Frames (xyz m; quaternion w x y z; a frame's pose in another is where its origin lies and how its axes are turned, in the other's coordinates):
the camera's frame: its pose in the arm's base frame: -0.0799 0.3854 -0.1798 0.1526 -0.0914 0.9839 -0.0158
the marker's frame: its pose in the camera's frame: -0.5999 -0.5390 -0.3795 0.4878 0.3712 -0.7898 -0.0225
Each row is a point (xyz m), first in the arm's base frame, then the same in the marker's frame.
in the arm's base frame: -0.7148 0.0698 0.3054
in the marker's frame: -0.6717 -0.5095 -0.8309
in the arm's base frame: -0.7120 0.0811 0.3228
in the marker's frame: -0.6870 -0.5033 -0.8180
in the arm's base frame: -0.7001 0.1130 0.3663
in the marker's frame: -0.7244 -0.4822 -0.7833
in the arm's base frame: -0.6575 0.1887 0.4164
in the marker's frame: -0.7726 -0.4110 -0.7317
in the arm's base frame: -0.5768 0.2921 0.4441
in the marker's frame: -0.8010 -0.2917 -0.6775
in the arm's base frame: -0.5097 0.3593 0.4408
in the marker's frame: -0.7981 -0.2011 -0.6490
